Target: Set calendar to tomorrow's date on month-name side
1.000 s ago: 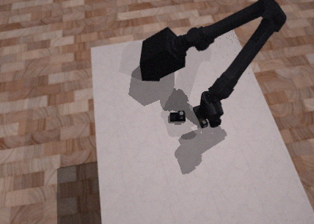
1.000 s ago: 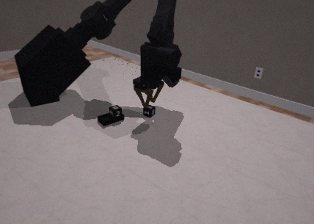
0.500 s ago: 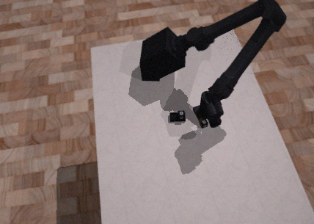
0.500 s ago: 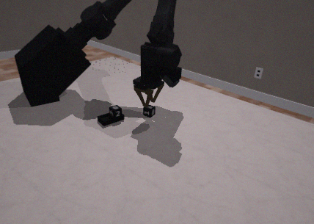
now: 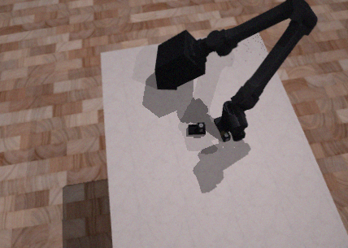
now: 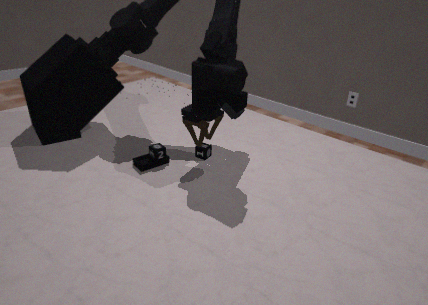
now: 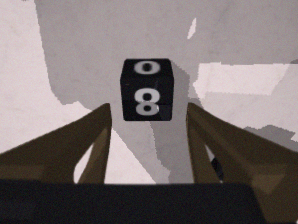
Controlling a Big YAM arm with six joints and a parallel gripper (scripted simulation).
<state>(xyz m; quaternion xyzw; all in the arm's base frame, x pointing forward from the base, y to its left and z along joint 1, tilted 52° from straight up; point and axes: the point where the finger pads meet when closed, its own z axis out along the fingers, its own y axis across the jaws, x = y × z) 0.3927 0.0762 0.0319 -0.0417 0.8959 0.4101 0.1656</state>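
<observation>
My gripper is now 30 mm above the black digit cube. The rest, counted from my hand: black tray (120 mm to the right, 60 mm behind, 40 mm below).
</observation>
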